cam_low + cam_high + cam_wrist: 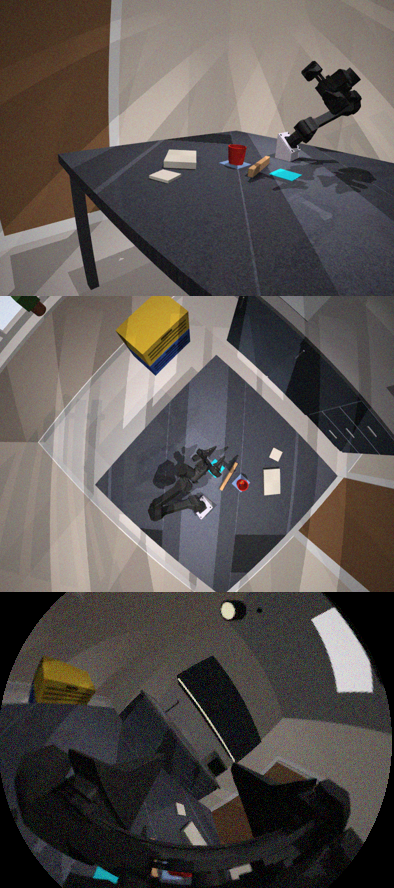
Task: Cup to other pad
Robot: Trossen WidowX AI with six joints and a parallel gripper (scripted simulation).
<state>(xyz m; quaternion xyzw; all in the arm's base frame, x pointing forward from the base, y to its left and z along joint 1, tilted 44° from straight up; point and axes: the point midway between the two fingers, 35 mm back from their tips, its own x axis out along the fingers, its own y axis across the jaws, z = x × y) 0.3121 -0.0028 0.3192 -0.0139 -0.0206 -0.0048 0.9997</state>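
The red cup lies 3 cm behind my gripper tip, 30 cm to the right of it and 30 cm below it. From my gripper tip the other things lie so: pale blue pad (2 cm behind, 30 cm to the right, 35 cm below); then cyan pad (9 cm behind, 10 cm to the right, 35 cm below); then wooden block (5 cm behind, 20 cm to the right, 33 cm below).
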